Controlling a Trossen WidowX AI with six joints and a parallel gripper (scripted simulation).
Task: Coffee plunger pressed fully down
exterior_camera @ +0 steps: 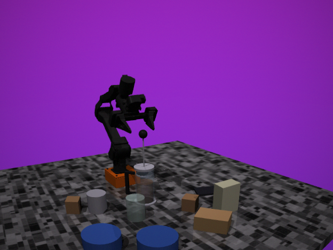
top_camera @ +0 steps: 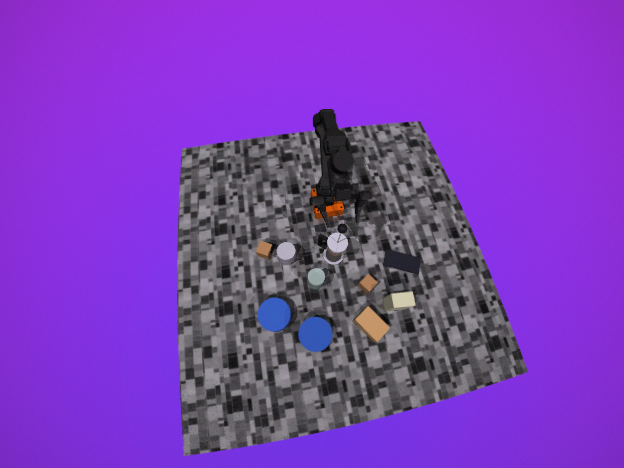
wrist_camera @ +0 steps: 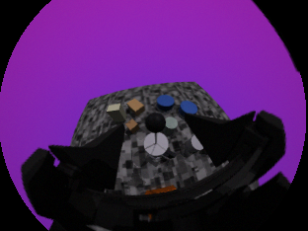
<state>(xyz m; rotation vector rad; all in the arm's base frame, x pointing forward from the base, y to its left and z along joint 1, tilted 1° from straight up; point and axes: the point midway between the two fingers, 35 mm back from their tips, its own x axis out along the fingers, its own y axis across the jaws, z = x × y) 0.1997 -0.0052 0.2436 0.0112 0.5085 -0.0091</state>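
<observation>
My gripper tip is now 150 mm above the coffee press, 10 mm to the left of it and 10 mm past it. The rest, counted from my gripper tip: dark flat slab (280 mm to the left, 270 mm below, 80 mm ahead); grey cylinder (240 mm below, 190 mm to the right, 20 mm behind); cream block (240 mm ahead, 220 mm below, 200 mm to the left).
</observation>
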